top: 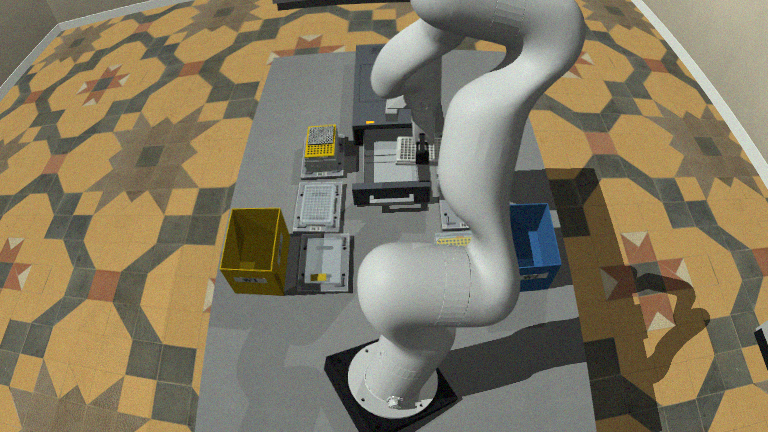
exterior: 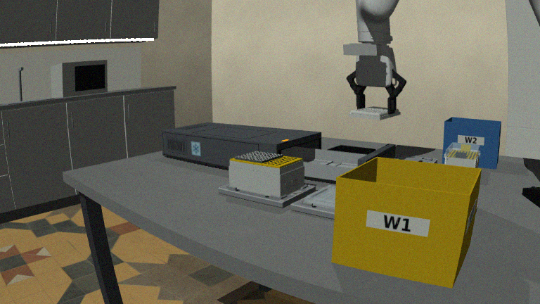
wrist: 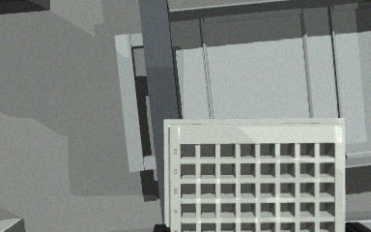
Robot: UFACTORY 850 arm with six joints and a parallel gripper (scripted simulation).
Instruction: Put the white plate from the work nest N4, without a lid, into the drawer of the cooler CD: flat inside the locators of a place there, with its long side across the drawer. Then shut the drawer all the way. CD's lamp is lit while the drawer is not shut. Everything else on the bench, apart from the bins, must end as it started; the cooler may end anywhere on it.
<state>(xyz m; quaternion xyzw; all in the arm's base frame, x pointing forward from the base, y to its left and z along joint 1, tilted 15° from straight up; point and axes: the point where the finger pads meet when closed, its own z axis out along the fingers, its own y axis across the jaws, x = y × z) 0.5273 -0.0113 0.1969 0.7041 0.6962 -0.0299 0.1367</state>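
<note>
The drawer is 8 cm ahead of my hand, 9 cm to the left of it and 12 cm below it. Also, from my hand: dark cooler CD: 23 cm ahead, 10 cm to the left, 12 cm below; work nest N4: 5 cm behind, 11 cm to the right, 15 cm below; white plate: 1 cm below.
</note>
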